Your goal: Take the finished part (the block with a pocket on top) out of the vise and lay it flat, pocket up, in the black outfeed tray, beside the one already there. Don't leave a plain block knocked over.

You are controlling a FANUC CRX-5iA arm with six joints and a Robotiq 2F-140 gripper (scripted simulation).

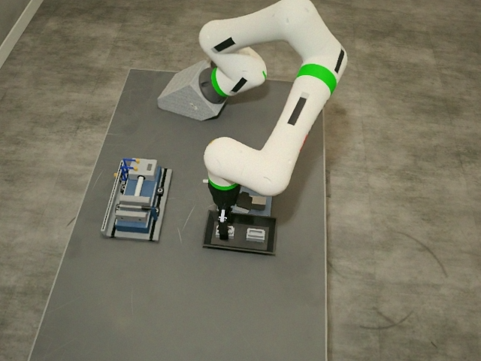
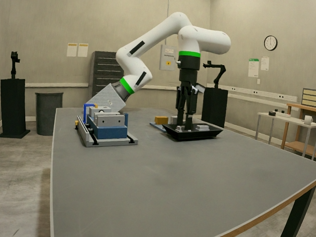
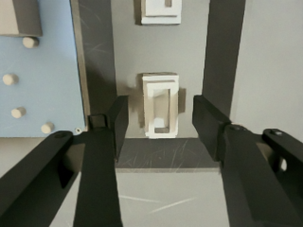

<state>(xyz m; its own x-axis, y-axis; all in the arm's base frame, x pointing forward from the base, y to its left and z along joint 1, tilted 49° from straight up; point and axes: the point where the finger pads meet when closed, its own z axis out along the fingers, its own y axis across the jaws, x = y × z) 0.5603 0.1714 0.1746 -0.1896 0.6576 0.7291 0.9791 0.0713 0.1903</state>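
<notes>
Right now my hand is 4 cm above the pocketed block. From my hand the other things lie so: orange block (22 cm behind, 4 cm to the right, 4 cm below); light blue plate (18 cm behind, 7 cm below, 2 cm to the left); screw rod (33 cm to the right, 4 cm behind, 1 cm above).
</notes>
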